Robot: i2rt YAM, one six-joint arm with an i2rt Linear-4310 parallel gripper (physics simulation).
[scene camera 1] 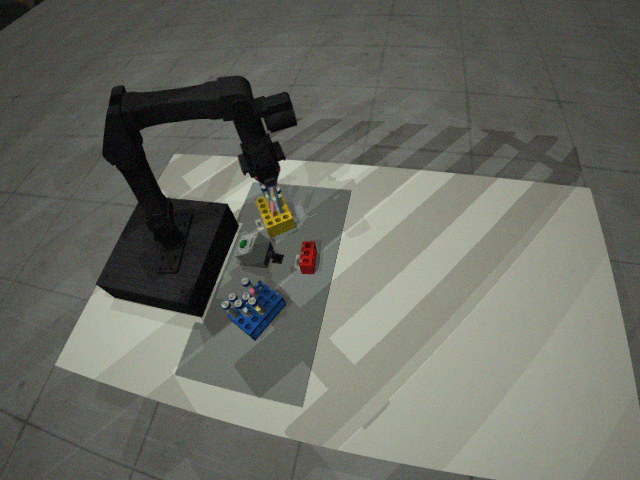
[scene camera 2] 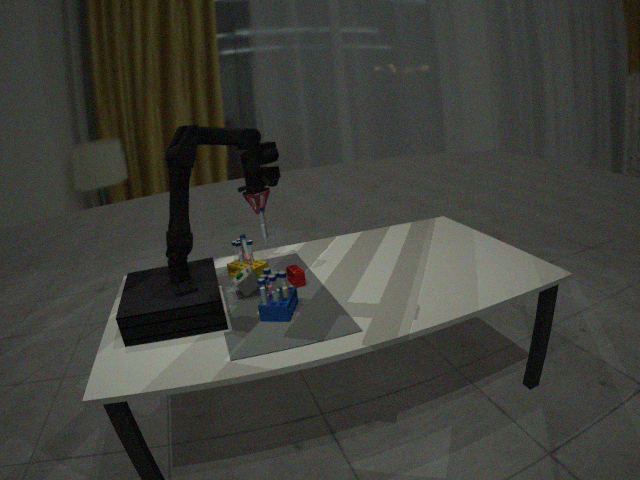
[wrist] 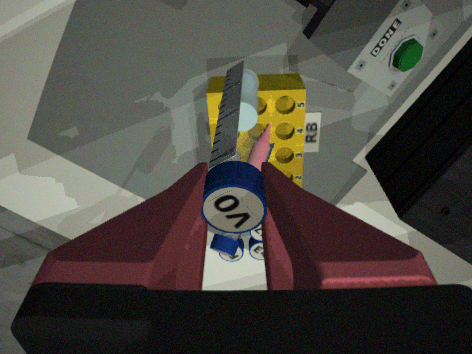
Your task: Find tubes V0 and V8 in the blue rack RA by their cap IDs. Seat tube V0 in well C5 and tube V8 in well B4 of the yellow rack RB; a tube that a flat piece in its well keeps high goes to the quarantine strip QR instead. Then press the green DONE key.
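Frame: origin at the arm's base, x ahead, y left, z up, level; millimetres.
Seen in the pictures: gripper, fingertip midpoint: [scene camera 1: 272, 186] [scene camera 2: 260, 213] [wrist: 234, 177]; arm's base, origin of the base link: [scene camera 1: 175, 242] [scene camera 2: 181, 281].
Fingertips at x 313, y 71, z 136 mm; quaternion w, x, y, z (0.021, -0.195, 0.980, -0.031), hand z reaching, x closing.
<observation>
Pixels of each thing's top centre, then the offset from my fingertips to it. Level surfaces: height alone.
- yellow rack RB, middle of its top: [wrist: 258, 156] [scene camera 1: 273, 208] [scene camera 2: 246, 263] 80 mm left, 51 mm back, 187 mm down
- Tube V0, middle of its top: [wrist: 238, 195] [scene camera 1: 270, 182] [scene camera 2: 260, 207] 7 mm right, 1 mm ahead, 22 mm up
- blue rack RA, middle of its top: [scene camera 1: 254, 306] [scene camera 2: 277, 296] 243 mm right, 60 mm back, 187 mm down
- green DONE key, middle of its top: [wrist: 411, 57] [scene camera 1: 242, 242] [scene camera 2: 239, 273] 58 mm right, 117 mm back, 163 mm down
- red block with three wells, middle of its top: [scene camera 1: 306, 253] [scene camera 2: 295, 268] 83 mm right, 66 mm ahead, 187 mm down
- grey mat, its level: 237 mm down
- grey box, middle of its top: [wrist: 394, 44] [scene camera 1: 248, 241] [scene camera 2: 245, 269] 61 mm right, 96 mm back, 154 mm down
My gripper [scene camera 2: 261, 210] [wrist: 234, 177] is shut on tube V0 and holds it roughly upright, high above the yellow rack RB [scene camera 1: 280, 227] [scene camera 2: 231, 270] [wrist: 285, 81]. Tube V0 [scene camera 2: 264, 227] [wrist: 233, 207] has a blue-rimmed cap reading V0, a scale and a pale blue end. In the wrist view it hides part of the wells near rows 4 and 5. Several capped tubes stand in RB. The blue rack RA [scene camera 1: 268, 321] [scene camera 2: 276, 312] holds several blue-capped tubes; their IDs, V8 included, are unreadable. The green DONE key [scene camera 1: 242, 243] [scene camera 2: 239, 275] [wrist: 408, 54] is on a grey box.
A red block with three wells [scene camera 1: 308, 258] [scene camera 2: 296, 275], likely the strip QR, stands on the grey mat [scene camera 1: 268, 372] [scene camera 2: 310, 330]. The grey box [scene camera 1: 255, 254] stands between RB and RA. The arm's black base [scene camera 1: 155, 289] [scene camera 2: 175, 330] is beside the mat.
</observation>
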